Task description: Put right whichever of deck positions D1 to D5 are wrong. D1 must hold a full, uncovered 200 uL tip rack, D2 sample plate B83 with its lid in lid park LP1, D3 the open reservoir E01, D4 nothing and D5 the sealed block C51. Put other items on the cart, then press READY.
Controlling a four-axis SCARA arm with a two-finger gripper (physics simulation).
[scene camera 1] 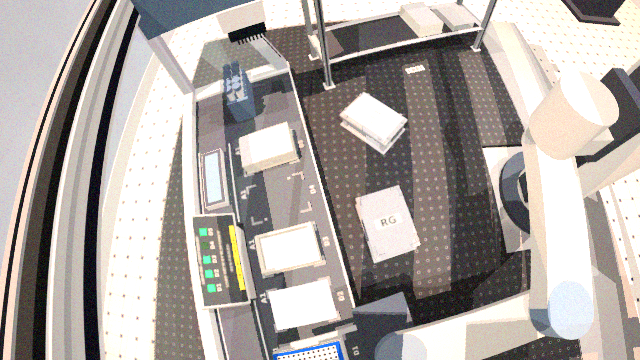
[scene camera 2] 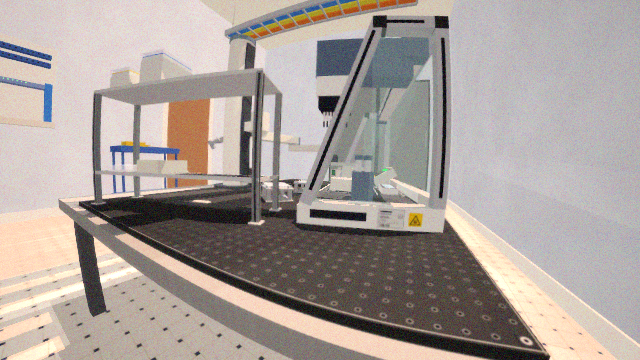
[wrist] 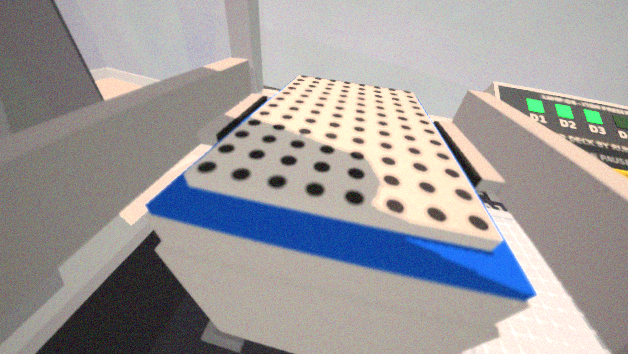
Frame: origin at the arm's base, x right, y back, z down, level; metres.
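Seen in the pictures: gripper, between the fingertips: (wrist: 350, 95); arm's base, origin of its link: (scene camera 2: 235, 187).
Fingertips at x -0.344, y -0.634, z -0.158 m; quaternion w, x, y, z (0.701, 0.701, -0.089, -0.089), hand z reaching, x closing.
Offsets run from my fingertips to a thing's top centre. "spot": to the spot under its first point.
My gripper (wrist: 350, 95) is shut on the blue-rimmed tip rack @[dy +0.017, dx +0.005, dz +0.002 m] (wrist: 345, 117) (scene camera 1: 308, 354) at D1, with a pad against each long side. The rack is uncovered, upright, and has rows of dark holes; its base is hidden. In scene camera 1, an uncovered white plate @[dy -0.009, dx +0.126, dz +0.086 m] (scene camera 1: 303, 305) sits at D2, an open cream reservoir @[dy -0.035, dx +0.247, dz +0.068 m] (scene camera 1: 290, 248) at D3, and a cream block @[dy -0.084, dx +0.490, dz +0.052 m] (scene camera 1: 269, 147) at D5. D4 shows bare corner marks. On the panel @[spot: dy -0.159, dx +0.141, dz +0.030 m] (scene camera 1: 222, 295) (wrist: 510, 95), lamps D1, D2, D3 and D5 are green and D4 is dark. The plate and block labels are not readable.
A grey RG-marked stand (scene camera 1: 388, 237) and a white stacked item @[dy +0.181, dx +0.569, dz +0.087 m] (scene camera 1: 374, 119) stand beside the deck. A blue tube block @[spot: dy -0.150, dx +0.604, dz +0.026 m] (scene camera 1: 240, 102) stands beyond D5. A shelf unit (scene camera 2: 175, 87) holds pale boxes. The enclosure's frame @[spot: dy -0.354, dx +0.751, dz -0.091 m] (scene camera 2: 439, 125) rises around the deck.
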